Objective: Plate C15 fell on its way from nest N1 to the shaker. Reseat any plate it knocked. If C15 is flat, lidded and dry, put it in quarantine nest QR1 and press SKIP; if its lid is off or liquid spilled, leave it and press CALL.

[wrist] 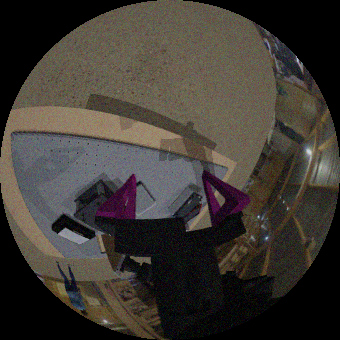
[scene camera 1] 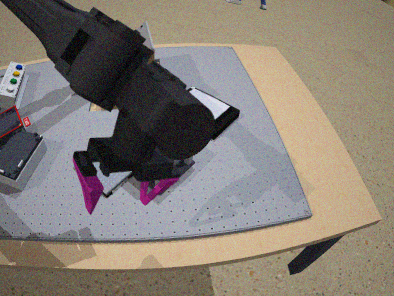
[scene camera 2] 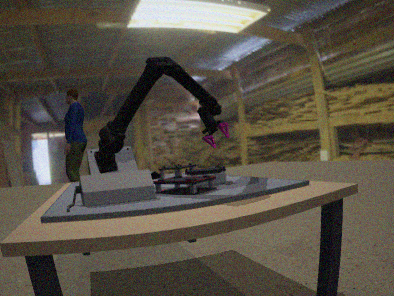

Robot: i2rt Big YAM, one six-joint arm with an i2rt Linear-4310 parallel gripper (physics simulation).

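Places are measured from the arm's base along level axes (x right, y down, z ahead), in millimetres.
Pixels of known places: gripper, fingertip midpoint: [wrist: 169, 174] [scene camera 1: 116, 206] [scene camera 2: 221, 143]; arm's base, link origin: [wrist: 123, 262] [scene camera 2: 105, 162].
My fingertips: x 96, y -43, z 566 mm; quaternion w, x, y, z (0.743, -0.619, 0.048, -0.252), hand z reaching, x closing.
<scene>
For each thing: its top centre in the pictures, then the offset to it from my fingertips. "pt": a spot on its surface instead. Level surfaces: height alone.
- perforated board, surface height: dy +154 mm
- red-outlined nest, surface spot: [scene camera 1: 9, 121] pt dx +311, dy +114, dz -422 mm
- button box, surface spot: [scene camera 1: 13, 79] pt dx +329, dy +83, dz -620 mm
- black unit with a white top, top centre: [scene camera 1: 203, 103] [wrist: 72, 236] dx -262, dy +116, dz -326 mm
- grey block with a dark top, surface spot: [scene camera 1: 20, 152] [wrist: 186, 206] pt dx +240, dy +99, dz -263 mm
My gripper [scene camera 1: 118, 207] [scene camera 2: 221, 142] [wrist: 169, 174] is open with nothing between its magenta fingers, high above the perforated board [scene camera 1: 240, 200] [wrist: 55, 150]. A pale, flat, dark-edged rectangle [scene camera 1: 116, 182] [wrist: 145, 199] lies below it, partly hidden by the arm; I cannot tell whether it is C15, or see its lid or any liquid. A red-outlined nest [scene camera 1: 9, 121] with a small red tag is at the left in scene camera 1. The button box [scene camera 1: 13, 79] has blue, yellow, green and white buttons. A black unit with a white top [scene camera 1: 212, 102] [wrist: 74, 235] stands right of the arm in scene camera 1.
A dark raised stand [wrist: 92, 200] is largely hidden behind the arm in scene camera 1. A grey block with a dark top [scene camera 1: 20, 152] [wrist: 189, 204] is beside the red-outlined nest. A tilted panel [scene camera 1: 146, 35] shows behind the arm. A person [scene camera 2: 75, 125] stands beyond the table.
</scene>
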